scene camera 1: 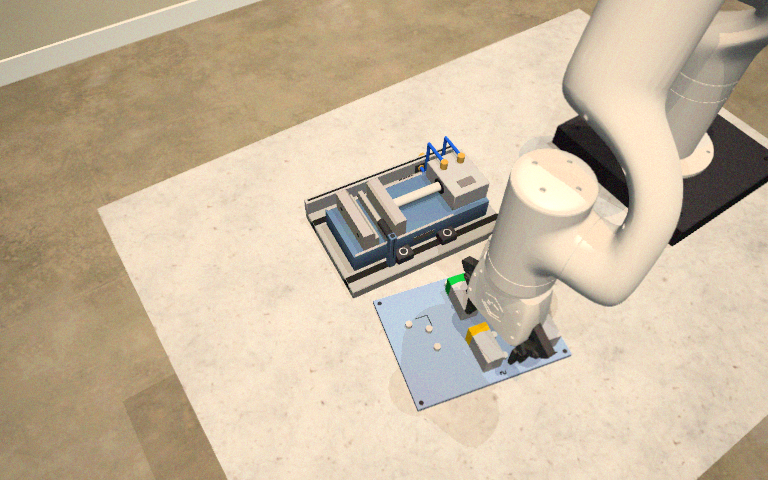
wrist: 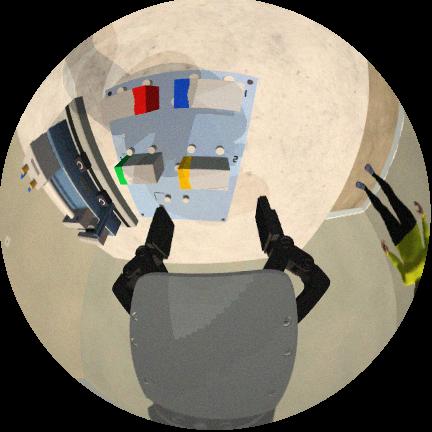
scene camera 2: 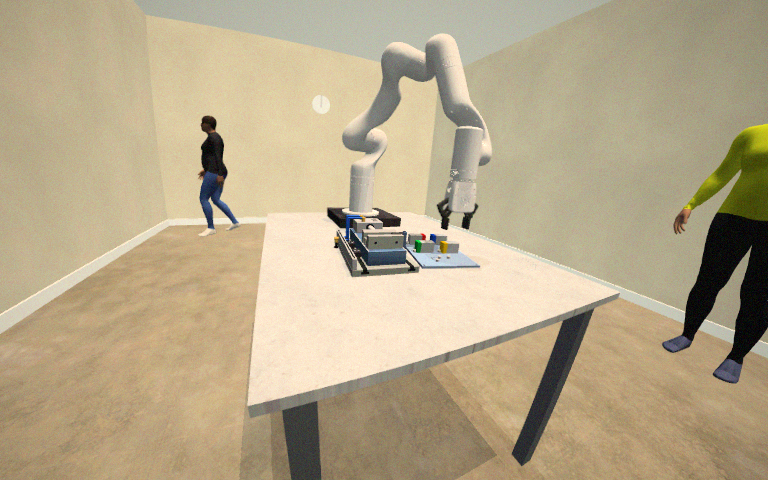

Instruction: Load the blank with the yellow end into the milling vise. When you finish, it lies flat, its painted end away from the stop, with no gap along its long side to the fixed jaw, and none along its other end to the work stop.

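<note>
The yellow-ended grey blank [scene camera 1: 488, 349] [scene camera 2: 452, 247] [wrist: 210, 176] lies flat on the blue board [scene camera 1: 419, 387] [wrist: 216, 212]. Its yellow end faces the side of the board with the loose-standing pegs in scene camera 1. My gripper [scene camera 1: 491, 335] [scene camera 2: 455, 226] [wrist: 210, 210] is wide open and empty, above the board and apart from the blank. The milling vise [scene camera 1: 416, 200] [scene camera 2: 386, 257] stands beside the board. Its fixed jaw [scene camera 1: 355, 219] and its moving jaw [scene camera 1: 386, 206], on a rod, have a narrow gap between them. A blue upright piece [scene camera 1: 391, 249] stands at the near end of that gap.
The green-ended blank [scene camera 1: 454, 282] [wrist: 145, 168], the red-ended blank [wrist: 120, 106] and the blue-ended blank [wrist: 215, 95] lie on the board too. Short pegs [scene camera 1: 428, 328] [wrist: 191, 149] rise from it. Blue hoses [scene camera 1: 428, 152] stick up at the vise's back. Two people stand beyond the table.
</note>
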